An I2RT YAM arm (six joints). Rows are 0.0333 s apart.
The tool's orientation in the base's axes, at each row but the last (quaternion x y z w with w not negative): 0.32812 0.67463 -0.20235 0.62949; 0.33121 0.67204 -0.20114 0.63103; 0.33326 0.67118 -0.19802 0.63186; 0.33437 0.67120 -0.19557 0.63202; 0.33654 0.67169 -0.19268 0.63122; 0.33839 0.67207 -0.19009 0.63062; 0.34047 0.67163 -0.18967 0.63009; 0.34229 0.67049 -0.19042 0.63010; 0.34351 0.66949 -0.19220 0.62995; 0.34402 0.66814 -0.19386 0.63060; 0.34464 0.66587 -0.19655 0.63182; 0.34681 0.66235 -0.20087 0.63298; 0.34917 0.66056 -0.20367 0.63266
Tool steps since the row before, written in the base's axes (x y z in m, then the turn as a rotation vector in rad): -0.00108 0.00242 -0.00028 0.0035 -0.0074 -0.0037; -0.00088 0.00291 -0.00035 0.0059 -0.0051 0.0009; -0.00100 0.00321 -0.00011 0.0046 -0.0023 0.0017; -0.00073 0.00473 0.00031 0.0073 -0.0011 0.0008; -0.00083 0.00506 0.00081 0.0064 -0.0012 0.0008; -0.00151 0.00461 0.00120 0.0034 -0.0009 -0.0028; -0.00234 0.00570 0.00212 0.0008 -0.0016 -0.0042; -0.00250 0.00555 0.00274 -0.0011 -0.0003 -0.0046; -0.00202 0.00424 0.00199 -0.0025 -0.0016 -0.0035; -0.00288 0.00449 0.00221 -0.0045 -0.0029 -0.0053; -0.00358 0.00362 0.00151 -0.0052 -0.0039 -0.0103; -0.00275 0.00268 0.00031 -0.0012 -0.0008 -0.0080; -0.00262 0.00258 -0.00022 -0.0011 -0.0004 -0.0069
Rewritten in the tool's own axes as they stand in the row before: 0.00072 0.00091 -0.00240 0.0023 -0.0033 0.0080; 0.00089 0.00137 -0.00259 -0.0018 0.0007 0.0076; 0.00072 0.00153 -0.00291 -0.0020 0.0019 0.0047; 0.00063 0.00285 -0.00380 -0.0008 0.0044 0.0059; 0.00025 0.00310 -0.00416 -0.0009 0.0037 0.0053; -0.00022 0.00238 -0.00439 0.0026 0.0013 0.0034; -0.00088 0.00271 -0.00586 0.0038 -0.0013 0.0022; -0.00153 0.00258 -0.00596 0.0044 -0.0018 0.0000; -0.00108 0.00186 -0.00463 0.0030 -0.0035 -0.0002; -0.00128 0.00145 -0.00544 0.0044 -0.0061 -0.0005; -0.00084 0.00021 -0.00524 0.0091 -0.0081 0.0003; 0.00013 -0.00009 -0.00385 0.0076 -0.0028 0.0007; 0.00062 -0.00018 -0.00363 0.0066 -0.0023 0.0003
